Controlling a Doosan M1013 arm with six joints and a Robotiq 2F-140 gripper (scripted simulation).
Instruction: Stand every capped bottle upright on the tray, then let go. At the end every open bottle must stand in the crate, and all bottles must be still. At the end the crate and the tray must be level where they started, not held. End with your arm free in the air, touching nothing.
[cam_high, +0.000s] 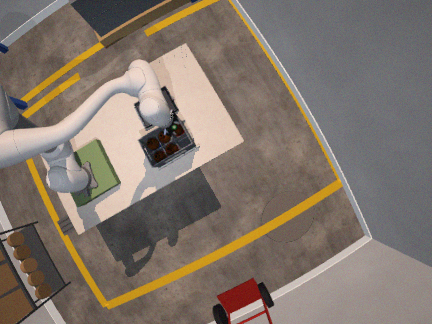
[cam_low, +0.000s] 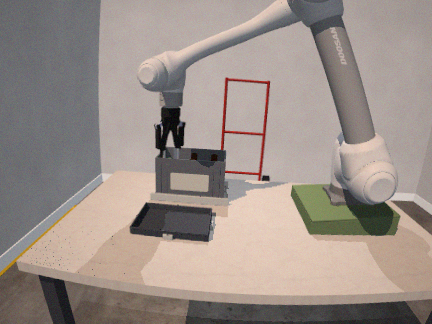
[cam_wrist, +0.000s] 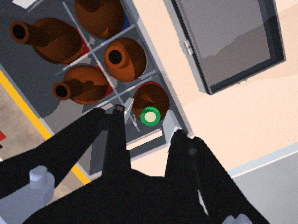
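My gripper is now 80 mm above the bottle. From my hand the other things lie so: dark tray (230 mm to the left, 150 mm below, 80 mm behind); crate (80 mm below, 80 mm behind, 50 mm to the right).
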